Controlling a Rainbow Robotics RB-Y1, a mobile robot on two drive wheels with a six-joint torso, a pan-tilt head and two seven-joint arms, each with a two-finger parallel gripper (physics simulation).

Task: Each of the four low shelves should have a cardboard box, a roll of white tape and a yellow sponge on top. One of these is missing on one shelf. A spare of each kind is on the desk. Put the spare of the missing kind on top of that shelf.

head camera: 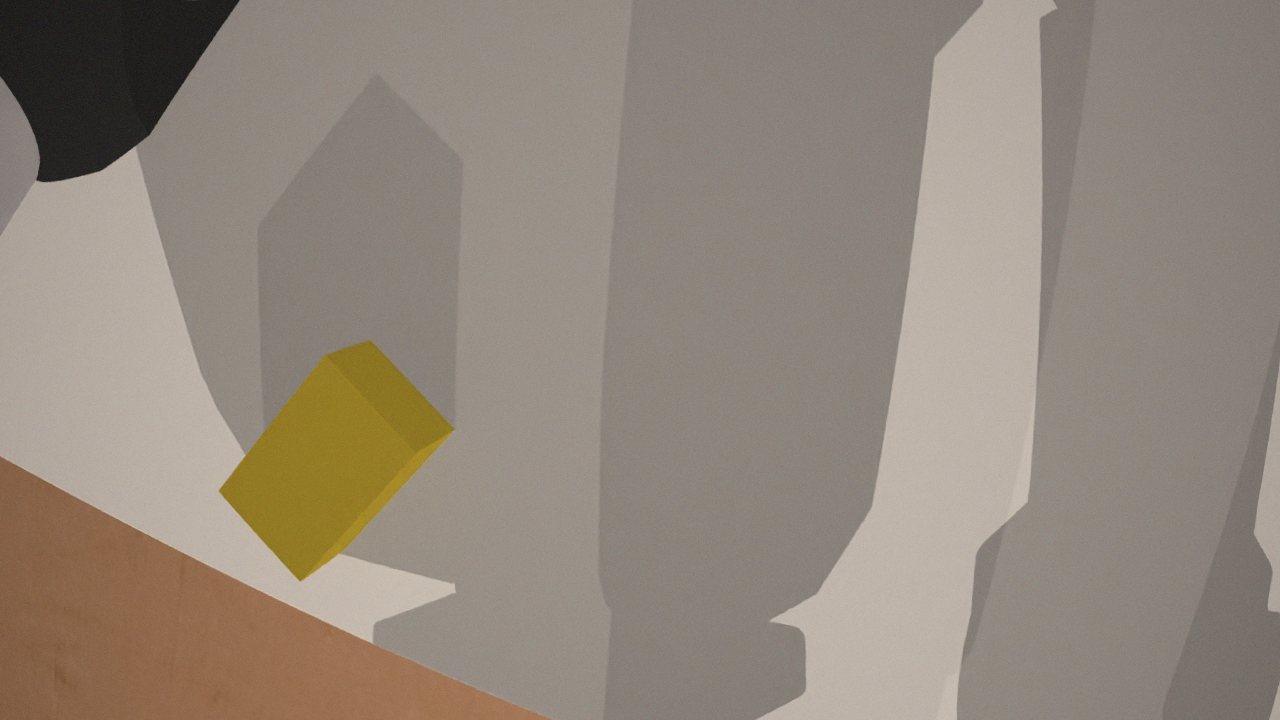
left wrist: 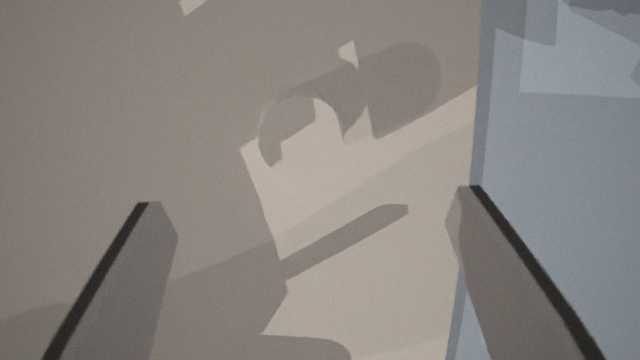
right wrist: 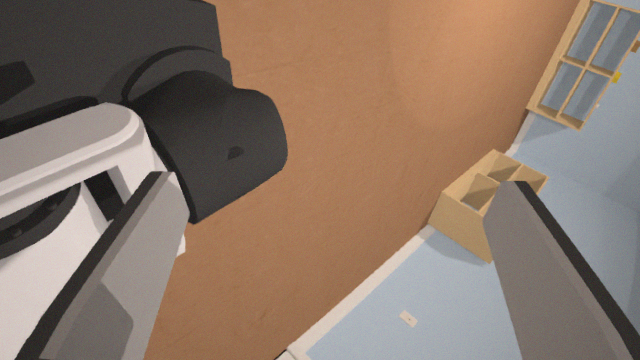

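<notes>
A yellow sponge sits on the white desk top near its edge in the head view. A round pale outline, apparently a roll of white tape, lies beyond and between my left fingers among shadows; its shape is hard to read. My left gripper is open and empty above the desk. My right gripper is open, away from the desk. A low wooden shelf stands partly behind a right finger. Another shelf at upper right has a small yellow sponge and part of a brown box at its edge.
Brown floor lies beyond the desk edge. A blue wall with a pale baseboard and a small outlet runs along the right wrist view. A dark and white robot body fills its left.
</notes>
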